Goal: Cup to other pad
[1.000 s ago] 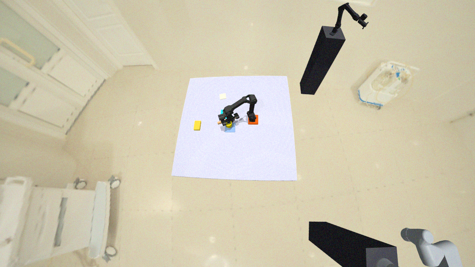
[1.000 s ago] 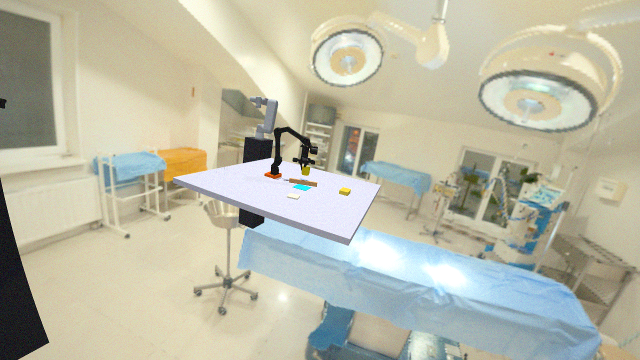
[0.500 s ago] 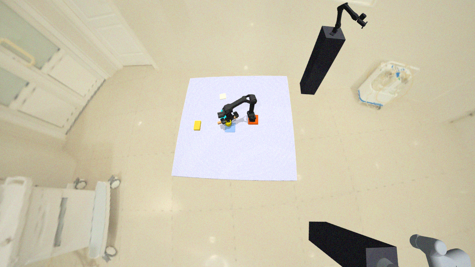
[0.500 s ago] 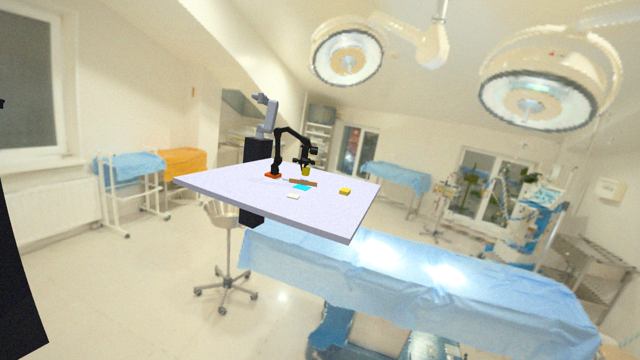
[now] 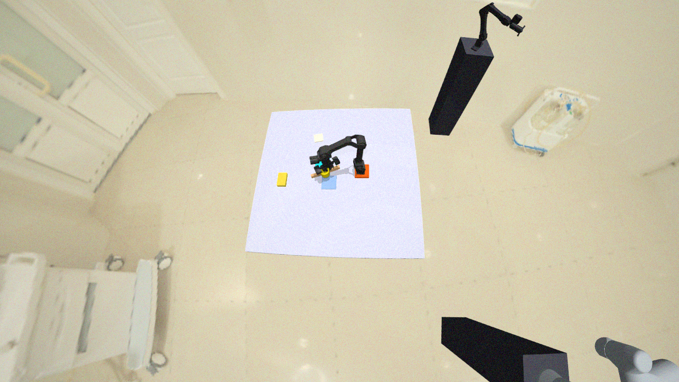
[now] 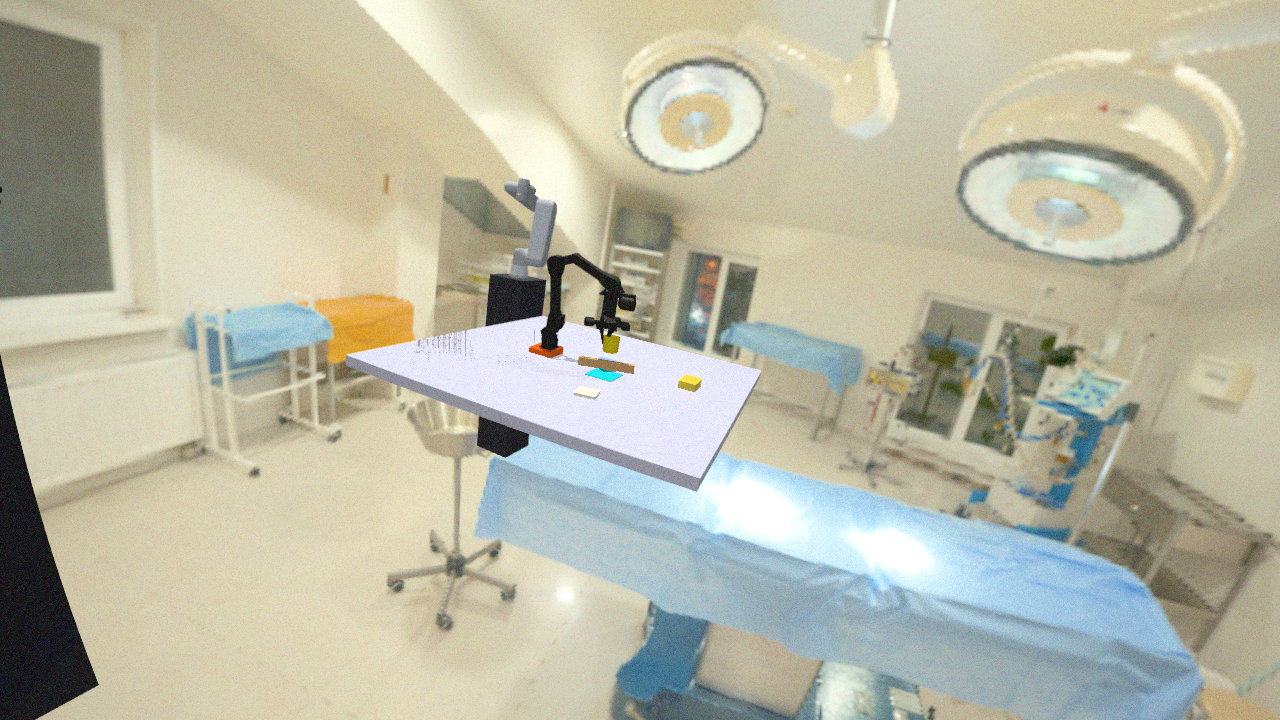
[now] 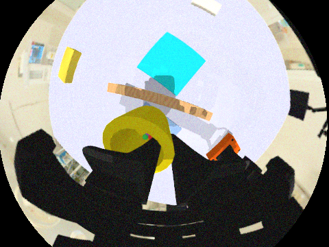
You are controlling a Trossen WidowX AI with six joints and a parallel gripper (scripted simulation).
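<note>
Now: the teal pad 70 mm ahead of my gripper tip, 110 mm to the right of it and 100 mm below it. Also, from my gripper tip: light blue pad 60 mm to the left, 100 mm below; then yellow cup 20 mm ahead, 20 mm to the left; then wooden bar 40 mm ahead, 30 mm to the right, 90 mm below.
</note>
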